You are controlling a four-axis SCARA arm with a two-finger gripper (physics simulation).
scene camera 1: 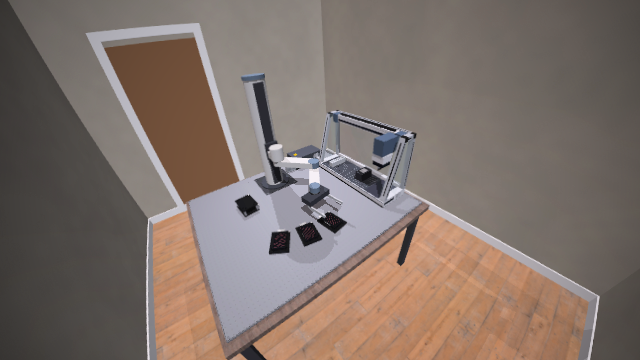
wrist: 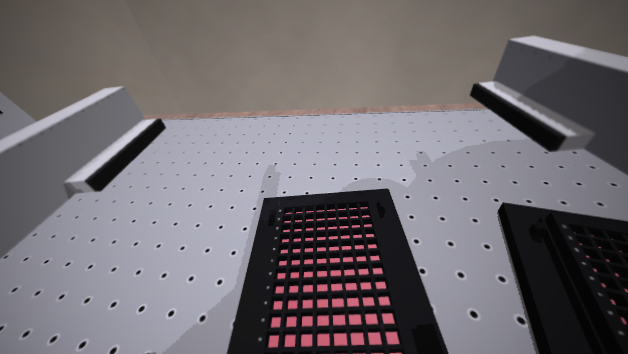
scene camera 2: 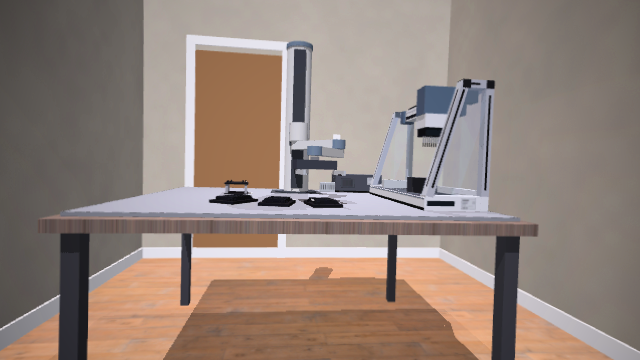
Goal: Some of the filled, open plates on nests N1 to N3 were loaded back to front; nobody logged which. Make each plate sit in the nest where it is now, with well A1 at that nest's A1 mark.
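Three black plates with pink wells lie at the table front in scene camera 1: a left plate (scene camera 1: 280,242) (scene camera 2: 233,198), a middle plate (scene camera 1: 308,233) (scene camera 2: 277,201) and a right plate (scene camera 1: 332,221) (scene camera 2: 324,202). My gripper (scene camera 1: 332,209) (scene camera 2: 320,173) (wrist: 308,89) is open and empty, raised above table level by the right plate. In the wrist view a plate (wrist: 330,260) lies low between the wide-apart fingers, small pale marks along its left side; its near end is cut off and no row letters show. Part of a neighbouring plate (wrist: 575,300) shows at right. Nest A1 marks cannot be read.
A black raised stand (scene camera 1: 246,204) (scene camera 2: 236,183) is at the table's left. A framed liquid handler (scene camera 1: 370,123) (scene camera 2: 491,150) holds a small black block (scene camera 1: 363,174) (scene camera 2: 415,184) at the right. A dark box (scene camera 1: 303,151) (scene camera 2: 357,182) stands behind, near the arm's column (scene camera 1: 260,125) (scene camera 2: 300,85).
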